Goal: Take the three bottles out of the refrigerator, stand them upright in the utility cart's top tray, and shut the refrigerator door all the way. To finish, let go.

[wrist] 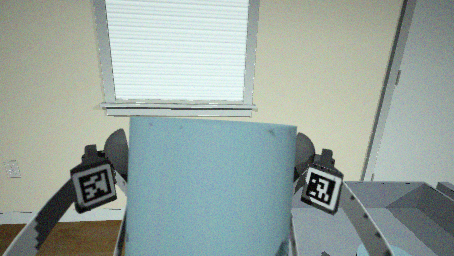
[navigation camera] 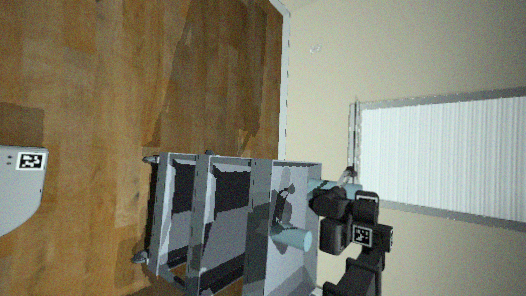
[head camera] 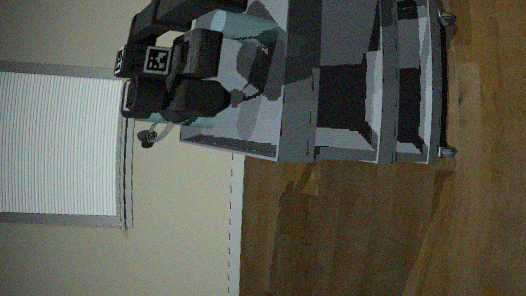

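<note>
My gripper (head camera: 152, 117) (navigation camera: 345, 186) (wrist: 212, 150) is shut on a light blue bottle (head camera: 205, 121) (navigation camera: 316, 187) (wrist: 210, 200), with a fingertip at each side of it in the wrist view. The held bottle is upright, raised over the end of the utility cart's top tray (head camera: 302, 110) (navigation camera: 260, 200) (wrist: 390, 186); the wrist hides part of it. A second light blue bottle (head camera: 235, 25) (navigation camera: 292, 237) (wrist: 382, 251) stands upright in that tray, beside the held one. The third bottle and the refrigerator do not show in these views.
The cart's two lower trays (head camera: 387, 110) (navigation camera: 201, 200) are below. A wall with a blinds-covered window (head camera: 60, 145) (navigation camera: 445, 160) (wrist: 177, 50) stands behind the cart. A grey door (wrist: 425, 100) is at the right in the wrist view. My base (navigation camera: 20, 195) shows at the navigation view's left edge.
</note>
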